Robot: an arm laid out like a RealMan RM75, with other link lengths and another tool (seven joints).
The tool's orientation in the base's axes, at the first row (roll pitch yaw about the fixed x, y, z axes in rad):
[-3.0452 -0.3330 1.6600]
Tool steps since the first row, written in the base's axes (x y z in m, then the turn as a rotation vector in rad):
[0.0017 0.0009 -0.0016 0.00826 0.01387 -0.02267]
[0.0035 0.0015 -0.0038 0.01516 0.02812 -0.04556]
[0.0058 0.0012 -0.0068 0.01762 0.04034 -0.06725]
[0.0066 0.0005 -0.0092 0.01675 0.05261 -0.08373]
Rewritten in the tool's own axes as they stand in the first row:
[0.0002 0.0019 0.0016 0.00495 0.01189 0.02467]
[-0.0001 0.0040 0.0036 0.01030 0.02251 0.04984]
[-0.0016 0.0065 0.0061 0.01451 0.02838 0.07379]
[-0.0031 0.0074 0.0080 0.02074 0.03049 0.09327]

